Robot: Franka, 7 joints.
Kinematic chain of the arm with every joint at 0, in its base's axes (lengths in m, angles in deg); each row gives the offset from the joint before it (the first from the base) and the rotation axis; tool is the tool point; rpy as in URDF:
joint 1: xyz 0 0 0.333 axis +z
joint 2: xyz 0 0 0 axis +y
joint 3: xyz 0 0 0.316 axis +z
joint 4: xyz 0.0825 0 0 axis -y
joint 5: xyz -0.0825 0 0.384 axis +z
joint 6: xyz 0 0 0 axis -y
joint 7: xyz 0.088 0 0 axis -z
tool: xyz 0 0 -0.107 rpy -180 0 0
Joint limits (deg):
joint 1: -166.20..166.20
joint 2: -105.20..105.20
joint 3: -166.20..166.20
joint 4: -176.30..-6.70
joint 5: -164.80..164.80
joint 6: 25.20..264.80
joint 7: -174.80..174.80
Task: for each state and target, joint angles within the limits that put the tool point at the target. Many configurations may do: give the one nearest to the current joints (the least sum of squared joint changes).
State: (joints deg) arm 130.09 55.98 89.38 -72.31 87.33 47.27 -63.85
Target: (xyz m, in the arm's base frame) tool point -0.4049 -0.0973 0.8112
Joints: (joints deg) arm 129.84 47.02 102.92 -77.20 83.92 38.60 -63.85
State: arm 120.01 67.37 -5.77 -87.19 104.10 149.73 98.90
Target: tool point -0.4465 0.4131 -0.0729
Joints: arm 132.38 68.72 6.33 -87.50 104.17 146.95 98.90
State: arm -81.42 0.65 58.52 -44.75 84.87 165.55 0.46
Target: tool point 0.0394 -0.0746 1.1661
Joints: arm -87.49 -3.35 48.48 -13.61 80.79 171.14 0.46
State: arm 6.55 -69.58 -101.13 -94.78 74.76 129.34 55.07
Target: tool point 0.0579 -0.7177 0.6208
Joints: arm 43.17 -58.70 -90.52 -74.21 76.24 132.94 55.07
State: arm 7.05 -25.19 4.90 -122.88 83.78 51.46 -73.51
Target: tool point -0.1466 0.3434 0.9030
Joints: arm 16.14 -42.75 31.41 -85.63 98.22 66.21 -73.51
